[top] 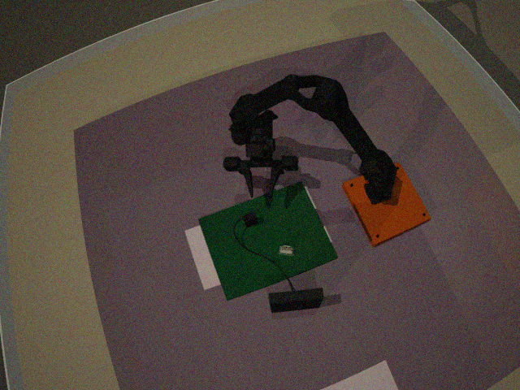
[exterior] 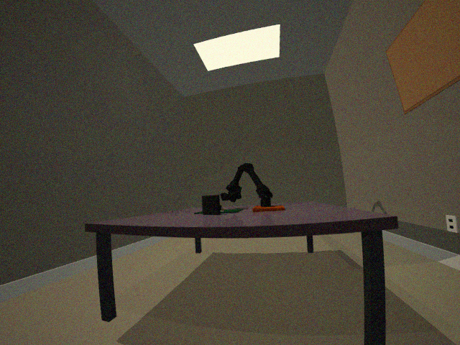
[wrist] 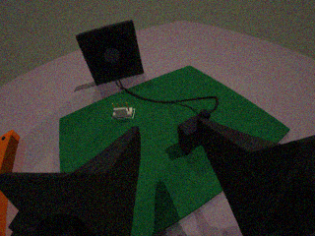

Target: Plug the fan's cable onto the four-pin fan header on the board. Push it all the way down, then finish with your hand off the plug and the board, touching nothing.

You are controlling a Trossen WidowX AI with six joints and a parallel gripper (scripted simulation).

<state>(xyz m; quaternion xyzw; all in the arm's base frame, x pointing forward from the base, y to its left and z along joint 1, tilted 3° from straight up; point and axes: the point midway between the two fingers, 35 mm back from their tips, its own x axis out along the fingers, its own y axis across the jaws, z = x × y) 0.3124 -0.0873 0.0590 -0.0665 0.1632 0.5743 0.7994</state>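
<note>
Right now the dark plug is 40 mm ahead of my gripper tip, 20 mm to the left of it and 60 mm below it. The rest, counted from my gripper tip: black fan (260 mm to the left, 20 mm below); then green board (10 mm ahead, 80 mm to the left, 100 mm below); then white four-pin fan header (30 mm behind, 130 mm to the left, 80 mm below).
</note>
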